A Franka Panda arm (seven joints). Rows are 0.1 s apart.
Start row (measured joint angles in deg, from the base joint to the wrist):
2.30, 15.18, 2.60, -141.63, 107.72, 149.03, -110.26
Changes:
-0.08, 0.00, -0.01, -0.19, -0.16, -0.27, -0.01
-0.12, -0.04, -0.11, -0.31, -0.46, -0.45, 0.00
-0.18, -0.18, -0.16, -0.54, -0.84, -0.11, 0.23
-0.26, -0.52, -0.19, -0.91, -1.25, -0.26, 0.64
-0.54, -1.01, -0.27, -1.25, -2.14, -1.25, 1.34
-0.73, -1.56, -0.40, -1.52, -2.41, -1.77, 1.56
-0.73, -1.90, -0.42, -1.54, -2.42, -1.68, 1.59
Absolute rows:
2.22, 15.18, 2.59, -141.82, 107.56, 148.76, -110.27
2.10, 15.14, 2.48, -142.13, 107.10, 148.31, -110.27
1.92, 14.96, 2.32, -142.67, 106.26, 148.20, -110.04
1.66, 14.44, 2.13, -143.58, 105.01, 147.94, -109.40
1.12, 13.43, 1.86, -144.83, 102.87, 146.69, -108.06
0.39, 11.87, 1.46, -146.35, 100.46, 144.92, -106.50
-0.34, 9.97, 1.04, -147.89, 98.04, 143.24, -104.91

